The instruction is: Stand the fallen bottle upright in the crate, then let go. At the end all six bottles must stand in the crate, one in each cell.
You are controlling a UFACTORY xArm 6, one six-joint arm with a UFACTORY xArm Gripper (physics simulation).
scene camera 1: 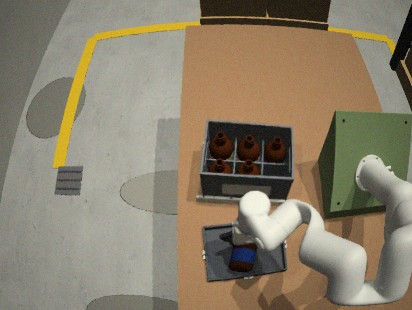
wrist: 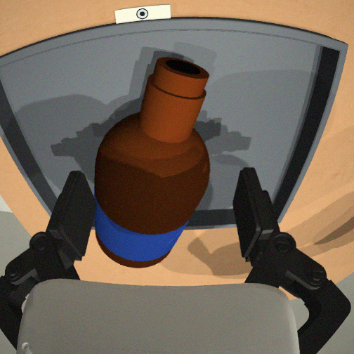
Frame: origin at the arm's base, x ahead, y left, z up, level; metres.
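Seen in the pictures: gripper, between the fingertips: [scene camera 1: 248, 241]; arm's base, origin of its link: [scene camera 1: 369, 172].
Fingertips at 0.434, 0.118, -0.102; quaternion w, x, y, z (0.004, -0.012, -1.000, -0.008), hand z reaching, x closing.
Offsets run from my fingertips to a thing's top centre, as dx, dy, dz. "spot": to the spot under its first point.
The fallen brown bottle @(+0.010, +0.014, +0.016) [scene camera 1: 243, 257] [wrist: 152, 185] with a blue label lies on its side in a shallow grey tray @(spot: +0.110, +0.096, -0.058) [scene camera 1: 215, 277] [wrist: 200, 25]. In the scene view the arm hides its neck; in the wrist view the neck points to the top. My gripper [wrist: 161, 186] is open and empty, its fingers on either side of the bottle's body in the wrist view, the left one closer. Their height over it is hard to tell. The grey crate @(spot: +0.094, -0.184, +0.040) [scene camera 1: 210, 185] holds several upright brown bottles: three in the far row, and two in the near row at left and middle. The near right cell holds no visible bottle.
A pale strip @(spot: +0.092, -0.174, -0.034) [scene camera 1: 212, 198] lies along the crate's near side, between crate and tray. A green block [scene camera 1: 370, 135] stands right of the crate. My white arm [scene camera 1: 332, 250] reaches over the tray from the right. Brown boxes [scene camera 1: 232, 9] stand at the far end.
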